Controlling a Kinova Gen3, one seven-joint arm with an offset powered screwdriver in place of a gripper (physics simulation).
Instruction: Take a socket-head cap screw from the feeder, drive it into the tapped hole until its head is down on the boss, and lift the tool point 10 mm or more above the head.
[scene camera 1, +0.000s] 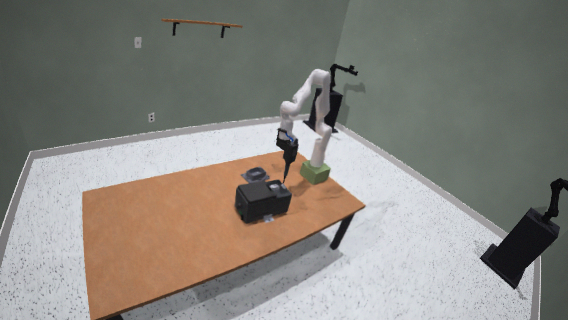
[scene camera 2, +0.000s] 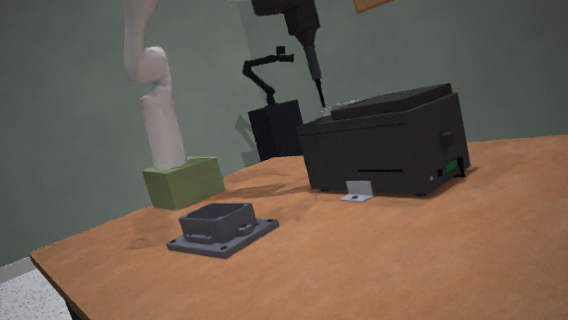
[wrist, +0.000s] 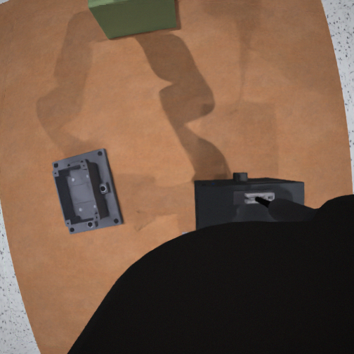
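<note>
My screwdriver (scene camera 1: 284, 182) (scene camera 2: 323, 106) (wrist: 258, 199) points down with its thin black bit at the metal pick-up part on top of the black screw feeder (scene camera 1: 255, 200) (scene camera 2: 360, 155) (wrist: 215, 202). The tip is at or very close to that part; contact is too small to tell. No screw can be made out on the bit. The dark grey housing (scene camera 1: 256, 174) (scene camera 2: 218, 227) (wrist: 109, 192) stands apart from the feeder, open side up. In the wrist view a round boss (wrist: 104, 188) with a hole shows on its side, and another boss (wrist: 90, 225) at its lower end.
The green base block (scene camera 1: 315, 172) (scene camera 2: 185, 187) (wrist: 140, 19) carries the arm behind the housing and feeder. A small metal bracket (scene camera 1: 269, 218) (scene camera 2: 359, 189) sits at the feeder's foot. Black pedestals (scene camera 1: 327, 107) (scene camera 1: 525, 245) with camera arms stand off the wooden table (scene camera 1: 150, 240).
</note>
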